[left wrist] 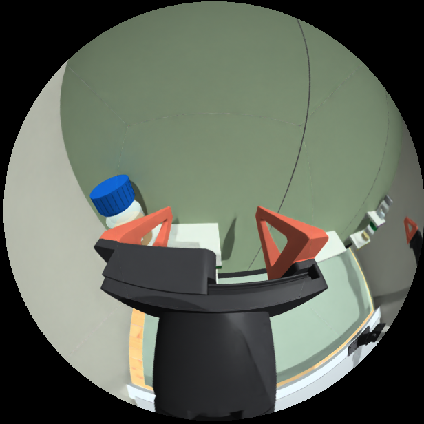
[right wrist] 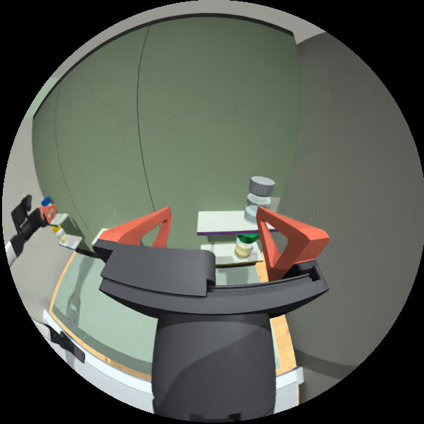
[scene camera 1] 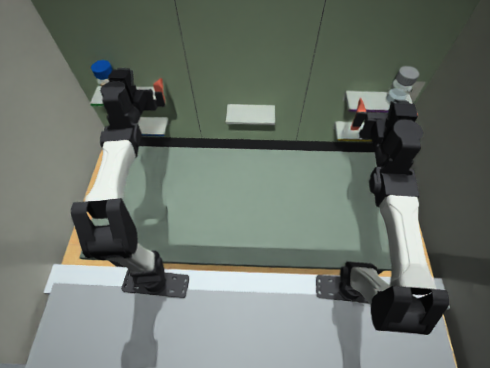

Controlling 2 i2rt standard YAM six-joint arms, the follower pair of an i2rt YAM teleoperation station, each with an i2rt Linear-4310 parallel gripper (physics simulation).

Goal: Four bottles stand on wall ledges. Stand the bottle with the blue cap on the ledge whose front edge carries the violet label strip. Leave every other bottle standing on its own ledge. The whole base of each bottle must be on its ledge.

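Pixels of known places: left gripper, fingertip midpoint: (scene camera 1: 145, 79); right gripper, fingertip midpoint: (scene camera 1: 379, 101); left arm's base, link origin: (scene camera 1: 156, 283); right arm's base, link origin: (scene camera 1: 348, 289).
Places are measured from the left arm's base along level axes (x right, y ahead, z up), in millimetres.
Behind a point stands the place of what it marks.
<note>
The blue-capped bottle (scene camera 1: 102, 70) @[z 396, x -175, y 485 mm] (left wrist: 112, 195) (right wrist: 46, 201) stands at the left end of the green-strip ledge (scene camera 1: 96, 96) @[z 291, x -240, y 489 mm] (left wrist: 202, 235). My left gripper (scene camera 1: 131, 86) (left wrist: 213, 211) is open in front of that ledge; the bottle shows beyond its left finger, outside the gap, which partly hides it in the left wrist view. The violet-strip ledge (scene camera 1: 367, 101) @[z 291, x 607, y 539 mm] (right wrist: 220, 222) carries the grey-capped bottle (scene camera 1: 407, 76) @[z 397, x 682, y 533 mm] (right wrist: 261, 187) at its right end. My right gripper (scene camera 1: 388, 112) (right wrist: 213, 211) is open before it, with nothing between its fingers.
A green-capped bottle (right wrist: 245, 245) stands on the lower yellow-strip ledge (scene camera 1: 345, 131) @[z 151, x 577, y 536 mm] (right wrist: 215, 254). A yellow-capped bottle (right wrist: 59, 232) stands on the lower left ledge (scene camera 1: 156, 125) @[z 151, x -86, y 506 mm] (right wrist: 73, 243). A central ledge (scene camera 1: 250, 114) @[z 221, x 247, y 519 mm] is on the wall. Side walls stand close outside both arms.
</note>
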